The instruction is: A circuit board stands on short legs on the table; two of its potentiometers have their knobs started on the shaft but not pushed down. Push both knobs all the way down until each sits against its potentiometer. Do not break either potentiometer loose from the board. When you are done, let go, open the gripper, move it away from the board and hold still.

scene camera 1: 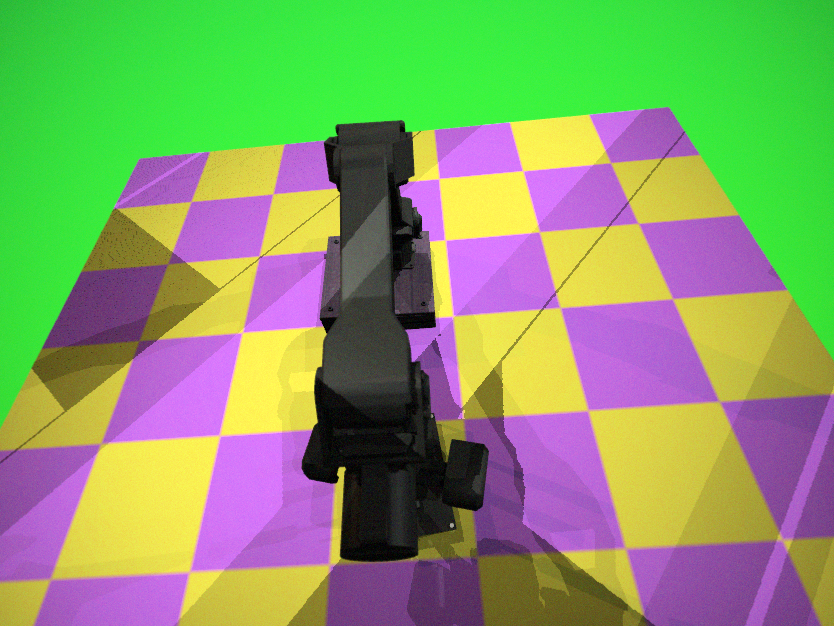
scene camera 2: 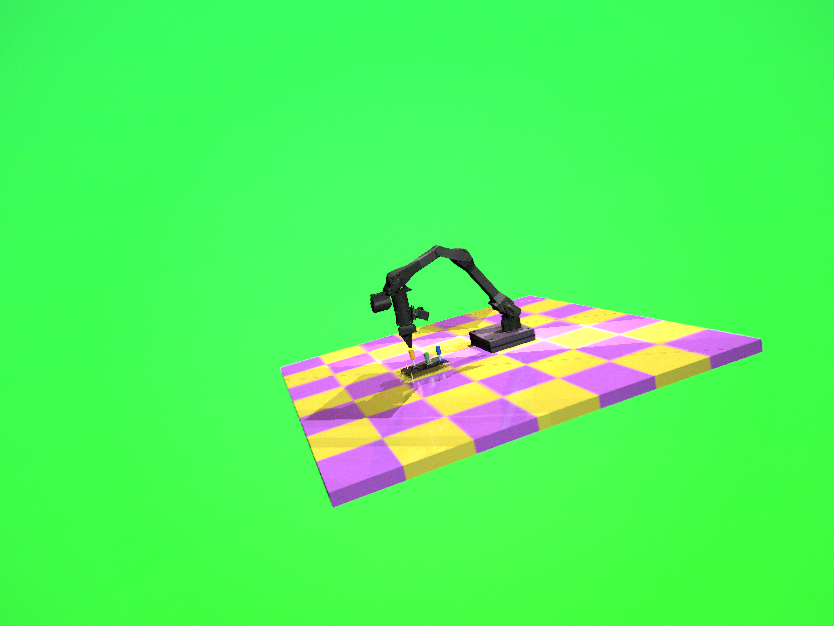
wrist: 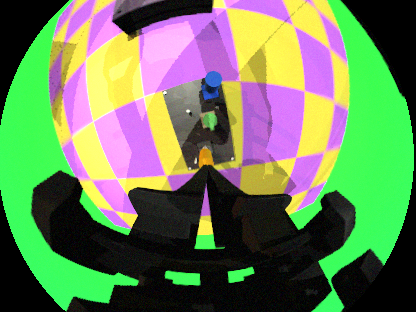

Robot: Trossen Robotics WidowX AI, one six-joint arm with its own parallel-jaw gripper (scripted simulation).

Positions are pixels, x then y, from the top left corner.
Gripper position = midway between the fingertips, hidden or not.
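Gripper visible: scene camera 1 (404, 484), scene camera 2 (410, 347), wrist view (206, 168).
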